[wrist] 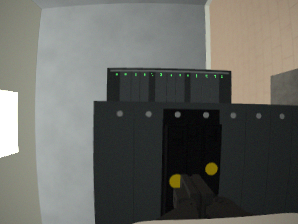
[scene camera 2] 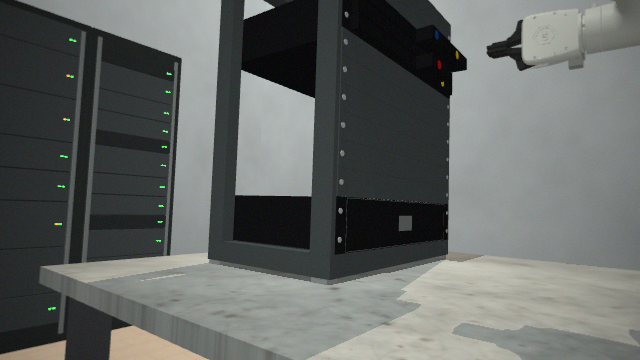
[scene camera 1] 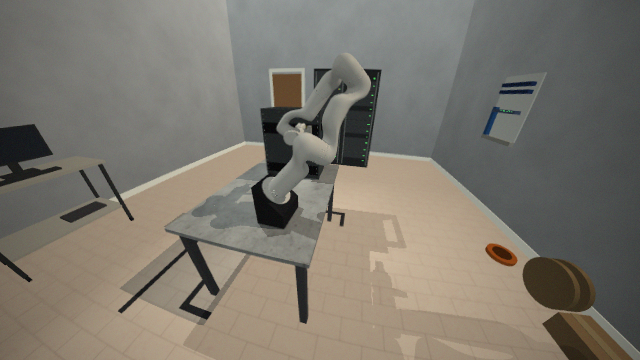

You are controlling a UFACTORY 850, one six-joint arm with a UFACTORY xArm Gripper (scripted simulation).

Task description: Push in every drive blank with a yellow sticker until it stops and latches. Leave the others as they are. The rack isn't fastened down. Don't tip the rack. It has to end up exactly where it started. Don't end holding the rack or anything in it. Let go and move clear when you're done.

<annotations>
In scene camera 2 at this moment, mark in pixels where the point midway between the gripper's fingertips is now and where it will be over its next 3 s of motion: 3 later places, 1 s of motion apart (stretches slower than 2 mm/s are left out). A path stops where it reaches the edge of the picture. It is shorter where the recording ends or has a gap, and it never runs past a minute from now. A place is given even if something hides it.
My gripper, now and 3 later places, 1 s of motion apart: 488, 52; 463, 56; 458, 57; 452, 58
</annotations>
